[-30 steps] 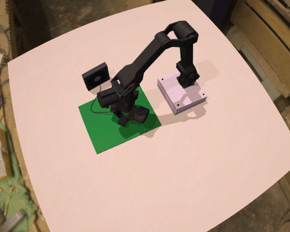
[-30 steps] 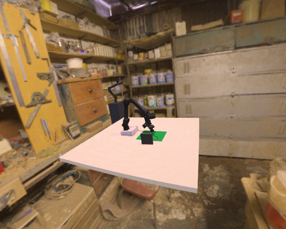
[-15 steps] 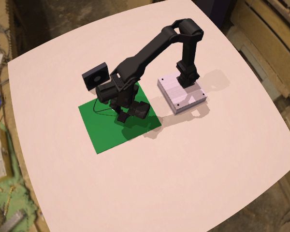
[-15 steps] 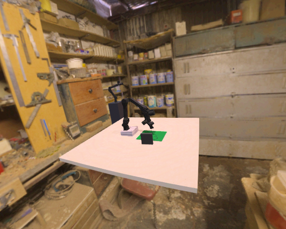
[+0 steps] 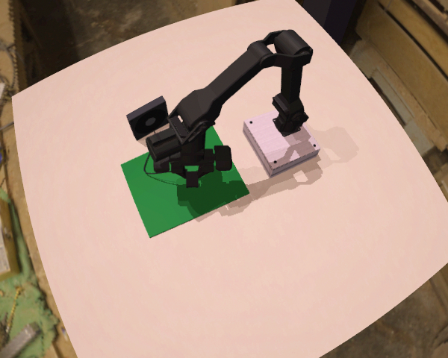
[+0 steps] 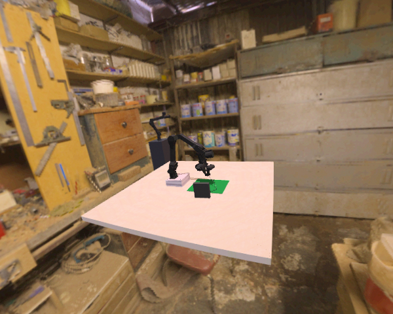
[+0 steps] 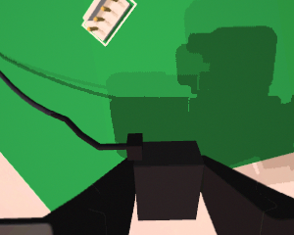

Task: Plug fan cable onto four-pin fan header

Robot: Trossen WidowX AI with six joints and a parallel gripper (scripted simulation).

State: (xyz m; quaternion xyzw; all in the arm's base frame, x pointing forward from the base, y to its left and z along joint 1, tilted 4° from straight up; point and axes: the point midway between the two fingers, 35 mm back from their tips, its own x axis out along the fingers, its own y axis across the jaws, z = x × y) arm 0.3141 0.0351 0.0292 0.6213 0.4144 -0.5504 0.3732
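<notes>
Now: the green board 9 cm below my gripper tip, 4 cm to the right of it and 2 cm ahead of it. Round my gripper tip: dark plug (1 cm to the left); then black fan (23 cm to the right, 4 cm ahead, 2 cm below); then white four-pin header (8 cm to the right, 8 cm below, 1 cm ahead).
</notes>
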